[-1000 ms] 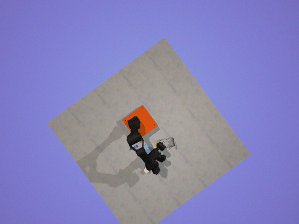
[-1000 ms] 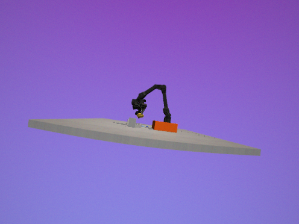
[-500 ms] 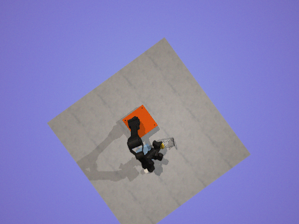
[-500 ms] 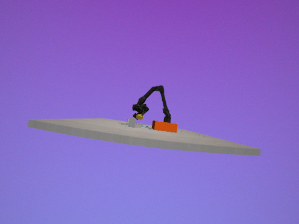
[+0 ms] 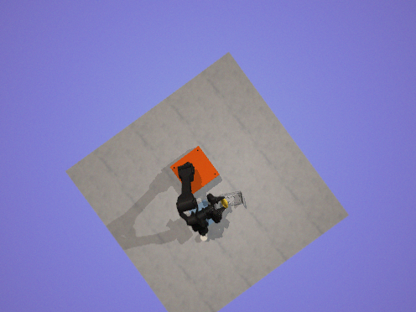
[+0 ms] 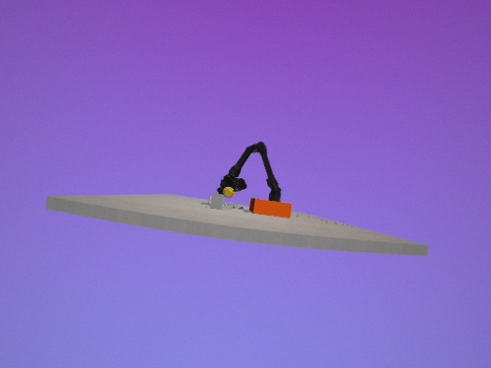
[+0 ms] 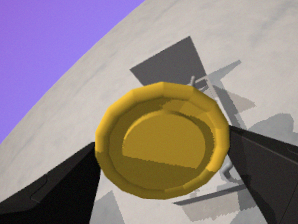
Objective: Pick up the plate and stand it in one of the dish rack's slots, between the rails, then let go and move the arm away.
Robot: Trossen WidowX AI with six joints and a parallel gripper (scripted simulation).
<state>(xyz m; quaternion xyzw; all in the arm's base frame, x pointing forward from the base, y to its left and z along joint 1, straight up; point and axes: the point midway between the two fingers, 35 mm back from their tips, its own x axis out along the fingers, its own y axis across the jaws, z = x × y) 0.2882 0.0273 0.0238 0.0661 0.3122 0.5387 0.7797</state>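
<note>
Now: the grey dish rack 70 mm below my gripper tip, 40 mm to the left of it and 30 mm ahead of it. The rest, counted from my gripper tip: light blue mat 170 mm to the right, 90 mm below; blue utensil 210 mm to the right, 110 mm behind, 90 mm below; yellow plate 10 mm to the right.
</note>
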